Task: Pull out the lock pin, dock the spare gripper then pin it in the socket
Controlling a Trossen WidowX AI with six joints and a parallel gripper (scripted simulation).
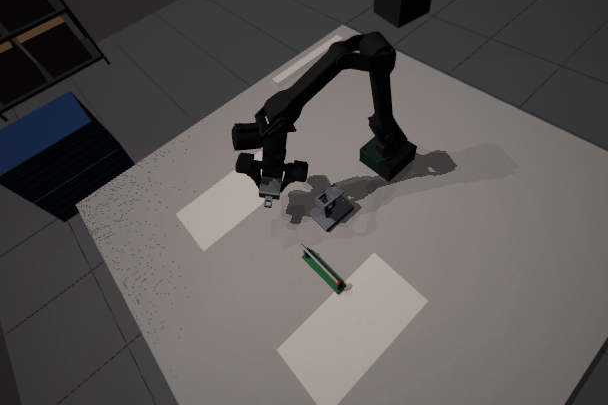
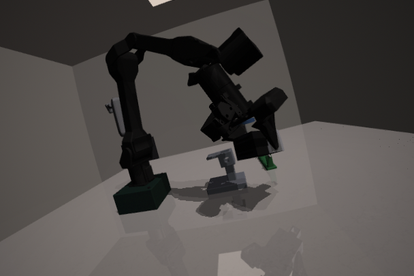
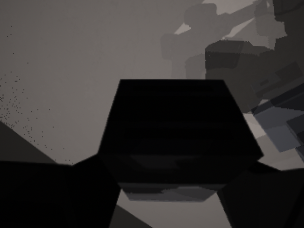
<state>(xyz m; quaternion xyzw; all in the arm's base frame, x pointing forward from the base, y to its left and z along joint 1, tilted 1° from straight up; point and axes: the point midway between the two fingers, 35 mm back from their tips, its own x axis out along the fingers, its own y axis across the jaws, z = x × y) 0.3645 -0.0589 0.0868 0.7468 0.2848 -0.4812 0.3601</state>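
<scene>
My gripper tip is now 120 mm past the grey mount, 110 mm to the right of it and 60 mm above it. Round my gripper tip: green stand (10 mm behind, 240 mm to the left, 90 mm below); spare gripper (20 mm above).
</scene>
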